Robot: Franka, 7 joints.
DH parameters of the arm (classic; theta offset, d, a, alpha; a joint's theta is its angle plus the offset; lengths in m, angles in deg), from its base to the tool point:
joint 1: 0 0.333 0 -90
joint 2: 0 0 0 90
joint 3: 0 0.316 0.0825 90
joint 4: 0 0 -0.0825 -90
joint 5: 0 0.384 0 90
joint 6: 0 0 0.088 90
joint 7: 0 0.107 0 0
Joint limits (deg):
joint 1: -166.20..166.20
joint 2: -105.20..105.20
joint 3: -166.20..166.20
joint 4: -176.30..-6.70
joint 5: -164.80..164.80
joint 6: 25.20..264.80
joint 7: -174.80..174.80
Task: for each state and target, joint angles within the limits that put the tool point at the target. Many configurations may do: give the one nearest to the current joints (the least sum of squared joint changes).
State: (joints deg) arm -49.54 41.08 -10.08 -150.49 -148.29 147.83 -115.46
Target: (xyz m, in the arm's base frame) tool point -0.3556 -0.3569 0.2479
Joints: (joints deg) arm -81.18 16.91 -52.55 -135.07 -148.19 139.90 -115.46
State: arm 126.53 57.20 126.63 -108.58 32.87 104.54 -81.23
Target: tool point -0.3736 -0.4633 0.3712
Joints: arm 156.97 70.61 85.44 -110.88 29.85 116.95 -81.23
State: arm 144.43 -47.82 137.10 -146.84 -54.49 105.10 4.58
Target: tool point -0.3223 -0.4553 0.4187
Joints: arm 132.91 -37.13 102.24 -116.09 -62.07 101.31 4.58
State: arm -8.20 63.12 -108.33 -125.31 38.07 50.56 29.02
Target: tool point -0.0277 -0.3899 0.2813
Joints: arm -15.53 68.20 -92.34 -128.64 42.05 55.68 29.02
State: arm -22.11 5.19 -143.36 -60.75 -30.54 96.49 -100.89
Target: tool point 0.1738 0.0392 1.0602
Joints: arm 8.52 42.16 -166.20 -36.71 -48.39 70.02 -100.89
